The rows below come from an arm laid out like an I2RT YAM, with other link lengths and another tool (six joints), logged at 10 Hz.
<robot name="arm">
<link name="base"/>
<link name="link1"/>
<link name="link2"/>
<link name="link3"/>
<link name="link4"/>
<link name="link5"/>
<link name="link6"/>
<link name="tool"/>
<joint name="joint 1" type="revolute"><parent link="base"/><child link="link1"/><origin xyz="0 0 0.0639"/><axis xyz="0 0 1"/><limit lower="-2.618" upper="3.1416"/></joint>
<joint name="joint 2" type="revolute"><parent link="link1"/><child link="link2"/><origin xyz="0.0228 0.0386 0.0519"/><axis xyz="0 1 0"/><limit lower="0" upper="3.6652"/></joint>
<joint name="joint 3" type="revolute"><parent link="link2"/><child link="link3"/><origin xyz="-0.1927 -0.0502 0"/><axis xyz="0 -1 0"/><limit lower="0" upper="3.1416"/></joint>
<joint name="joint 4" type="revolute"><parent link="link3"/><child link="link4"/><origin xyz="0.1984 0.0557 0.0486"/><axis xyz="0 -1 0"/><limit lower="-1.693" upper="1.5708"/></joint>
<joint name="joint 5" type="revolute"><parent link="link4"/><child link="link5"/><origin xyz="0.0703 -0.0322 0.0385"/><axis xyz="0 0 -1"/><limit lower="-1.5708" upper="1.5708"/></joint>
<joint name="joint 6" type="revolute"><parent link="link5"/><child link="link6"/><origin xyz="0.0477 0 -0.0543"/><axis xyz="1 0 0"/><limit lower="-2.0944" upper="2.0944"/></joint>
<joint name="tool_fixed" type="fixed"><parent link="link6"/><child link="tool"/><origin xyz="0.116 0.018 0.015" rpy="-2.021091 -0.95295 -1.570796"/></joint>
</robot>
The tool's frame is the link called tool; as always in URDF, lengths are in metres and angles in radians.
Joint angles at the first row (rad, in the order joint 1, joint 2, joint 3, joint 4, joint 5, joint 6):
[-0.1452 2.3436 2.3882 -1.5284 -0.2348 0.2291]
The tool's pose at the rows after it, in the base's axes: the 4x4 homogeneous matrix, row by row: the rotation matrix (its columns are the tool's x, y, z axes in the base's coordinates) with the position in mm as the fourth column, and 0 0 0 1 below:
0.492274 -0.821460 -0.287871 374.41; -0.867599 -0.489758 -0.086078 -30.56; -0.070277 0.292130 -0.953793 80.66; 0 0 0 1
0.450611 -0.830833 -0.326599 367.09; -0.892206 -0.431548 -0.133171 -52.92; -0.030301 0.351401 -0.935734 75.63; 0 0 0 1
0.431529 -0.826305 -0.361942 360.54; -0.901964 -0.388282 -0.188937 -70.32; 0.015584 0.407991 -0.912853 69.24; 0 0 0 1
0.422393 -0.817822 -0.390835 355.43; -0.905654 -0.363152 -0.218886 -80.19; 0.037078 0.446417 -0.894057 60.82; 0 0 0 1
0.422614 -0.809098 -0.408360 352.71; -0.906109 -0.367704 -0.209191 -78.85; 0.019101 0.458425 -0.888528 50.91; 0 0 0 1
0.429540 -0.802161 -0.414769 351.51; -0.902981 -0.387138 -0.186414 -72.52; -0.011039 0.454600 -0.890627 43.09; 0 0 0 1
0.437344 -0.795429 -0.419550 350.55; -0.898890 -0.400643 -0.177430 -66.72; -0.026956 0.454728 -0.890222 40.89; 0 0 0 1
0.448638 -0.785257 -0.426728 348.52; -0.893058 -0.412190 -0.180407 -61.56; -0.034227 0.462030 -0.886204 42.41; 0 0 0 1
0.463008 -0.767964 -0.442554 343.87; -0.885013 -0.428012 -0.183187 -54.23; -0.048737 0.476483 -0.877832 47.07; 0 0 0 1
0.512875 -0.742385 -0.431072 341.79; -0.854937 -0.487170 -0.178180 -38.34; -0.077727 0.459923 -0.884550 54.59; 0 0 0 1
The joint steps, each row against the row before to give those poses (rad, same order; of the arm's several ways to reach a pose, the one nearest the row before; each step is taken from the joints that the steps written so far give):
[-0.0724 0.0000 -0.0069 -0.0126 0.0805 0.0007]
[-0.0317 0.0000 -0.0117 -0.0069 0.0717 0.0096]
[-0.0172 -0.0001 -0.0234 0.0073 0.0748 0.0007]
[-0.0099 0.0001 -0.0389 0.0206 0.0442 0.0000]
[-0.0007 0.0027 -0.0446 0.0256 -0.0049 -0.0003]
[0.0041 -0.0001 -0.0401 0.0236 -0.0256 -0.0039]
[0.0096 0.0001 -0.0117 0.0012 -0.0118 0.0004]
[0.0126 -0.0015 0.0046 -0.0172 0.0000 -0.0003]
[0.0171 -0.0009 0.0205 -0.0435 0.0000 -0.0001]
[0.0271 -0.0140 0.0104 -0.0313 -0.0313 -0.0324]

